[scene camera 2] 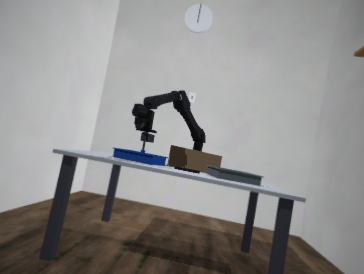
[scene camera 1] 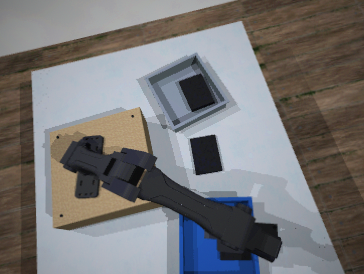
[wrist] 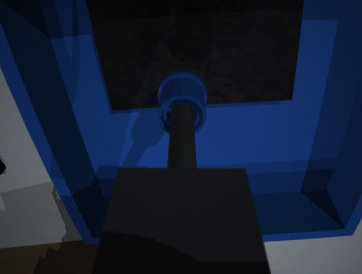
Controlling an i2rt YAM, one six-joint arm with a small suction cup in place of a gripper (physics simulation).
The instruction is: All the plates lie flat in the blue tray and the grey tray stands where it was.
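Frame: origin at the arm's base, x ahead, y left, z up, level; centimetres.
Seen in the pictures: end effector, tool point: (wrist: 182,94); arm's base, origin of the base link: (scene camera 2: 196,153).
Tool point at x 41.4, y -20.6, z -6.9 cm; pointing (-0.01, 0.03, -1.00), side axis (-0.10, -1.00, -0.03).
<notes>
Offsets run from my tool point to a thing's middle.
Three black rectangular plates are in view. One plate {dy +50.5, dx -7.1, dz -2.2 cm} (scene camera 1: 196,92) lies flat in the grey tray {dy +50.0, dx -11.0, dz -1.5 cm} (scene camera 1: 160,101) (scene camera 2: 235,175). A second plate {dy +26.0, dx -4.9, dz -3.5 cm} (scene camera 1: 206,155) lies flat on the white table between the two trays. A third plate {dy -1.1, dx +2.2, dz -3.2 cm} (wrist: 207,49) lies flat in the blue tray {dy -2.0, dx -3.0, dz -1.5 cm} (scene camera 1: 194,253) (scene camera 2: 137,156) (wrist: 239,136); in scene camera 1 the arm covers most of it. My suction cup (wrist: 182,92) (scene camera 2: 143,150) reaches down into the blue tray at that plate's near edge. It holds nothing. The wrist hides the cup in scene camera 1.
The arm stands on a wooden base block (scene camera 1: 121,128) (scene camera 2: 194,160) at the table's left. The arm stretches from it across the table over the blue tray. The table's edge runs close past the blue tray.
</notes>
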